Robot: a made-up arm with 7 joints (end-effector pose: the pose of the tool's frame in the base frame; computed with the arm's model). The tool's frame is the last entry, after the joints. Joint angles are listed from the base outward.
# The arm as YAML. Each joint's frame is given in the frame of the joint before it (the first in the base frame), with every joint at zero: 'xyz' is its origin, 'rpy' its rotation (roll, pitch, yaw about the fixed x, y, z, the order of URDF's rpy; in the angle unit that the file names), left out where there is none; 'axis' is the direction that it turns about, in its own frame. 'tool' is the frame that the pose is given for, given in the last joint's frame.
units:
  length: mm
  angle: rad
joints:
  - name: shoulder
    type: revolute
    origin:
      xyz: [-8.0, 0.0, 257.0]
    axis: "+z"
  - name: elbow
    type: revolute
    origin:
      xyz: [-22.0, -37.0, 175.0]
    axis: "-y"
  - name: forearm
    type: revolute
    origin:
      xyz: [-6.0, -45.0, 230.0]
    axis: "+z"
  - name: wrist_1
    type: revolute
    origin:
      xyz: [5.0, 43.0, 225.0]
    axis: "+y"
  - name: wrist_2
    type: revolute
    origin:
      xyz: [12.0, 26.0, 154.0]
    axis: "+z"
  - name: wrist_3
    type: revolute
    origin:
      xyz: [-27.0, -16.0, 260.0]
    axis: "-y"
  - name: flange
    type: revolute
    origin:
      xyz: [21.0, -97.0, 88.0]
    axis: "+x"
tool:
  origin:
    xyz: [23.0, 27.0, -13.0]
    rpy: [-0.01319, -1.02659, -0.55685]
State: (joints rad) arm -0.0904 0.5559 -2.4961 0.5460 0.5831 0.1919 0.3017
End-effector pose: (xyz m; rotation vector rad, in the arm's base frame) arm -0.7236 -0.2084 1.0223 0.2282 -0.7589 -2.8444
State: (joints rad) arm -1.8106 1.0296 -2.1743 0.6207 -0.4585 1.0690 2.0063
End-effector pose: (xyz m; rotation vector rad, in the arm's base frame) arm -0.0386 0.9203 0.8342 0.5070 1.2718 0.0468
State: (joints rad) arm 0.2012 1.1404 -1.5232 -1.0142 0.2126 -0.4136 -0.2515
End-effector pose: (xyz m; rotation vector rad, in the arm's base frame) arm -0.7707 0.1144 0.7183 -0.5942 -1.5809 -2.2635
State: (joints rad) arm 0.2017 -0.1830 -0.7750 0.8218 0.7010 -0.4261 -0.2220
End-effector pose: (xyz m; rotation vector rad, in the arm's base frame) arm 0.4592 -0.2612 1.0578 -0.1577 0.2205 -0.1095
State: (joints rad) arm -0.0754 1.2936 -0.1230 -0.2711 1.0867 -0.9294 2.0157
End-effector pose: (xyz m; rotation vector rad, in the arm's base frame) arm -0.9095 0.0807 0.7254 0.8893 -0.7614 -0.4468
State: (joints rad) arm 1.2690 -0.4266 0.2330 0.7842 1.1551 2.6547 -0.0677
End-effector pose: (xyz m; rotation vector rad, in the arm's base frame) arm 0.2160 0.4898 0.9270 1.5075 -0.4116 -0.6883
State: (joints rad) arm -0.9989 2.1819 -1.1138 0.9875 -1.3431 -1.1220 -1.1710
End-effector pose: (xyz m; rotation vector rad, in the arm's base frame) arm -0.6772 0.4086 0.1013 0.3261 -0.5758 -1.4822
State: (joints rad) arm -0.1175 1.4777 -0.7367 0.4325 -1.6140 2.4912 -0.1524
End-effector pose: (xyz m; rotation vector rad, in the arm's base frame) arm -0.8390 0.0798 0.6969 1.7761 0.6717 1.0427
